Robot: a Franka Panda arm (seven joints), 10 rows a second.
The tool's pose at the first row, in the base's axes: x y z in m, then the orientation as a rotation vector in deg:
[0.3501, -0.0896, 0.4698, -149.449, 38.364, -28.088]
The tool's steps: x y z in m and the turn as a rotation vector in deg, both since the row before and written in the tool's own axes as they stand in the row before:
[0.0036, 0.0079, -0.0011, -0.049, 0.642, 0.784]
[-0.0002, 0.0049, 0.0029, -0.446, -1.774, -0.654]
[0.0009, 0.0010, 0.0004, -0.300, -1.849, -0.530]
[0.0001, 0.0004, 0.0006, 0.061, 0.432, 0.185]
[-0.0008, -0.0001, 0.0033, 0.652, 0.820, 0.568]
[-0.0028, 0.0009, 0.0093, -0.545, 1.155, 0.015]
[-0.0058, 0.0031, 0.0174, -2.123, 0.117, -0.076]
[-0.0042, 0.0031, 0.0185, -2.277, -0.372, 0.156]
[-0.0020, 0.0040, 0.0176, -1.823, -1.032, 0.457]
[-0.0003, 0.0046, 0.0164, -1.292, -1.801, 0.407]
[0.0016, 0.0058, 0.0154, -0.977, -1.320, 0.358]
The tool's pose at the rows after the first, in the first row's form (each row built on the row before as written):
[0.3496, -0.0981, 0.4680, -149.081, 39.589, -28.696]
[0.3488, -0.1011, 0.4632, -149.923, 38.365, -26.425]
[0.3493, -0.1023, 0.4626, -150.538, 37.207, -24.042]
[0.3495, -0.1025, 0.4619, -150.380, 37.560, -24.579]
[0.3501, -0.1010, 0.4589, -149.474, 38.302, -25.648]
[0.3511, -0.0974, 0.4499, -149.907, 38.913, -27.066]
[0.3523, -0.0919, 0.4322, -151.917, 39.720, -26.770]
[0.3550, -0.0875, 0.4137, -153.984, 40.750, -25.691]
[0.3583, -0.0858, 0.3959, -155.493, 41.808, -23.705]
[0.3618, -0.0860, 0.3792, -156.506, 42.378, -20.769]
[0.3653, -0.0884, 0.3632, -157.218, 42.880, -18.578]

